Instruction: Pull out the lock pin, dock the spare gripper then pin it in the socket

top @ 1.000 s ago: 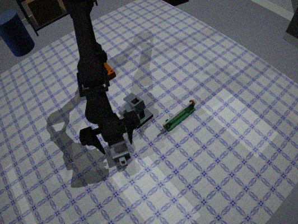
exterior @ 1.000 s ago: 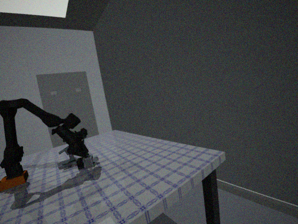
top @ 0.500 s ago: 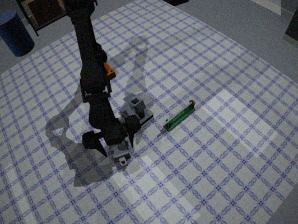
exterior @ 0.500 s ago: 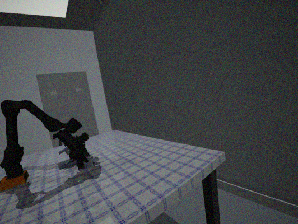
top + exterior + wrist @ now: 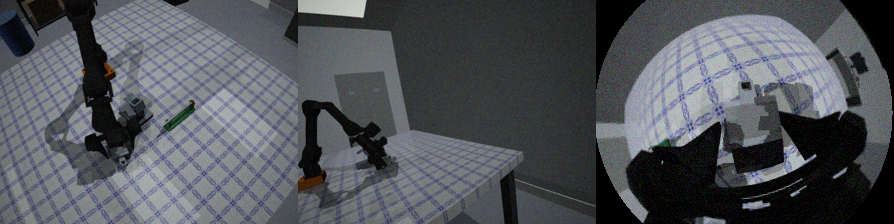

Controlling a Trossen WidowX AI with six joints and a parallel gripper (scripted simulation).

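Now: the dark spare gripper 10 mm above my gripper tip. From my gripper tip the other things lie so: green cradle: 10 mm behind, 260 mm to the left, 10 mm above; then socket: 110 mm behind, 130 mm to the left, 40 mm above.
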